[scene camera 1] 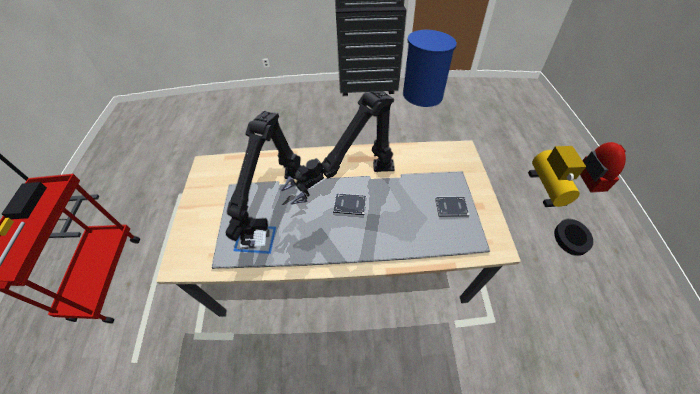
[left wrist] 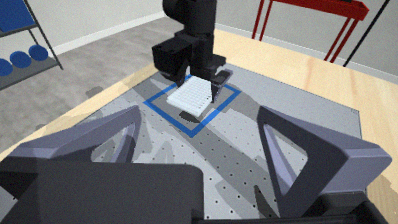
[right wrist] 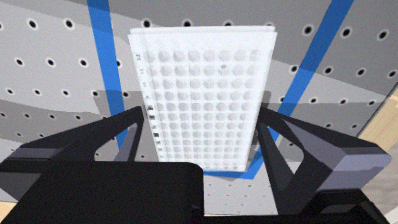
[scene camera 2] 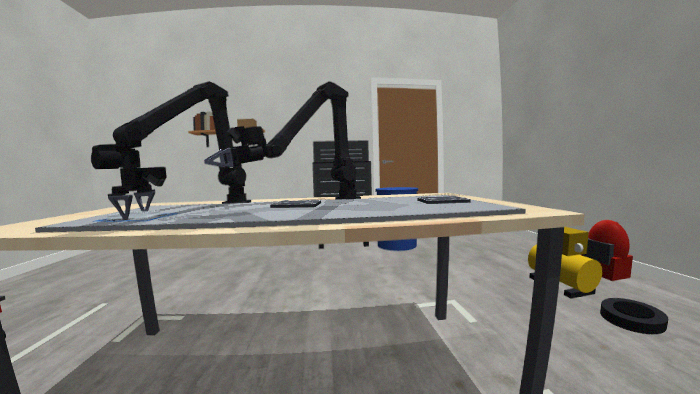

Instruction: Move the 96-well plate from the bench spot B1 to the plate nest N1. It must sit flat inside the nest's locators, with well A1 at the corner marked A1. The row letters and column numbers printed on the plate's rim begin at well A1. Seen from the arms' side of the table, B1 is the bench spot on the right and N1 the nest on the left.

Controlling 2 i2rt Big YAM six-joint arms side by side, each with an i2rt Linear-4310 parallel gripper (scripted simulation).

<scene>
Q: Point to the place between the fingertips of the right gripper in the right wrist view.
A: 198,112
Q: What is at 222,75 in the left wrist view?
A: The right gripper.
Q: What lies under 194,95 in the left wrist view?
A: A white 96-well plate.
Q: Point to a white 96-well plate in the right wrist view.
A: At 199,74
</scene>
